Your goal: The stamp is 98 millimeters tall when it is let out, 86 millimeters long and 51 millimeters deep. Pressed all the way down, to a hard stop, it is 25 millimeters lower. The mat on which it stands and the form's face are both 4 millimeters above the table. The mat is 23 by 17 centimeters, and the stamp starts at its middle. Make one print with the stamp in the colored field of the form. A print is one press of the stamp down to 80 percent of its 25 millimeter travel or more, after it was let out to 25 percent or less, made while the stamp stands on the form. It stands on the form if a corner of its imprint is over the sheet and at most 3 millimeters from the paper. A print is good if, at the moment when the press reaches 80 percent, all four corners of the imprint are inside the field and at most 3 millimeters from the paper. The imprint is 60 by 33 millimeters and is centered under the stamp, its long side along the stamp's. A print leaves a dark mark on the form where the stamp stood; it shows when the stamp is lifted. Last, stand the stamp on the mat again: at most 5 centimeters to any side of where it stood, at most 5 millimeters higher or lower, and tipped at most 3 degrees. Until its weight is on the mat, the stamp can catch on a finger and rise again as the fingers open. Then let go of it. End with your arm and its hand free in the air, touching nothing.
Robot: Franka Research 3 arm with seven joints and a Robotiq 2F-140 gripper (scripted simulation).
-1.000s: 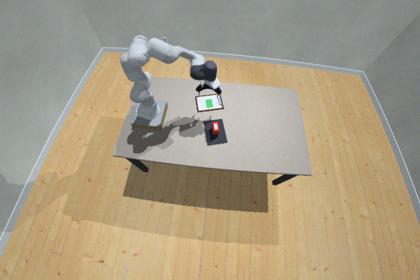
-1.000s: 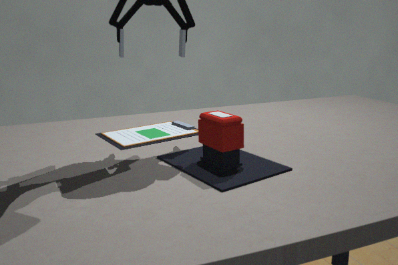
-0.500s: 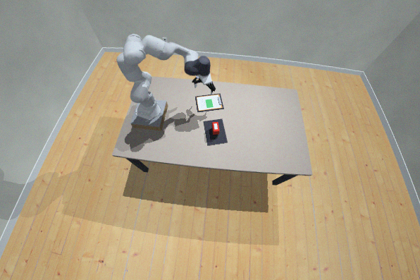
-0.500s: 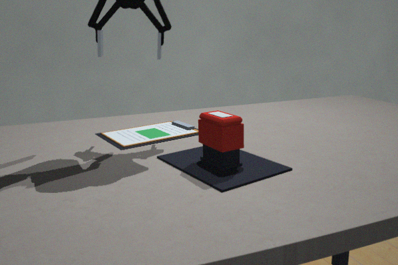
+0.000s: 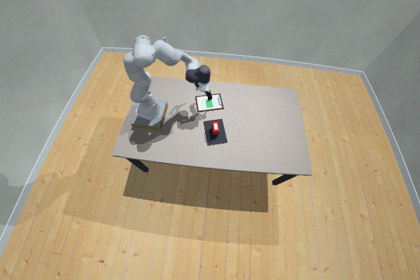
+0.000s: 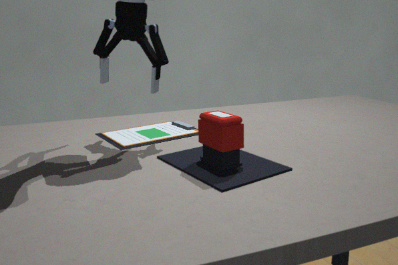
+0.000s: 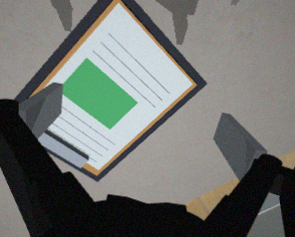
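Right now the stamp is 15 cm ahead of my hand, 27 cm to the right of it and 9 cm below it. From my hand the other things lie so: form (7 cm ahead, 2 cm to the left, 14 cm below); dark mat (15 cm ahead, 27 cm to the right, 14 cm below).
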